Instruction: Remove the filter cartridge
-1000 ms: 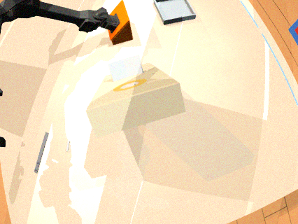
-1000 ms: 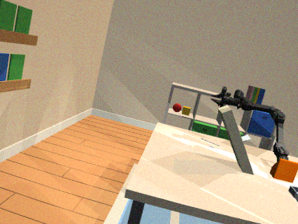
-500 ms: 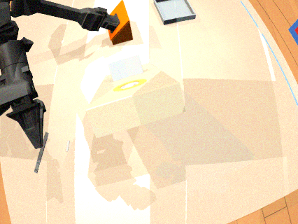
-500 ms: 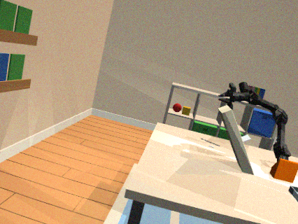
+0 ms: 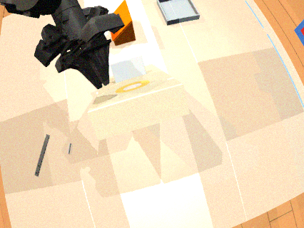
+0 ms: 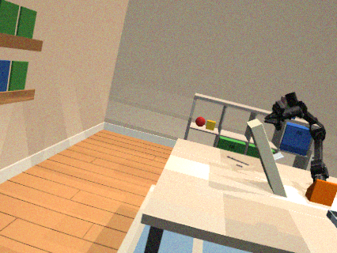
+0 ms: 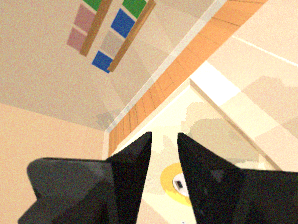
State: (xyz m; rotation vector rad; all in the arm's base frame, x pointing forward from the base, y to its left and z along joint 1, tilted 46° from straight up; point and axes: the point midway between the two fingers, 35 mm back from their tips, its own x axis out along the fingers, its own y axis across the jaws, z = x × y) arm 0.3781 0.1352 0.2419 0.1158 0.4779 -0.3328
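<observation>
My gripper tip is now 10 mm past the round filter cartridge, 50 mm to the right of it and 100 mm above it. From my gripper tip the other things lie so: small pin 240 mm to the right, 340 mm below; blue-grey tray 430 mm behind, 360 mm to the left, 340 mm below; service panel 50 mm behind, 50 mm to the left, 170 mm below.
</observation>
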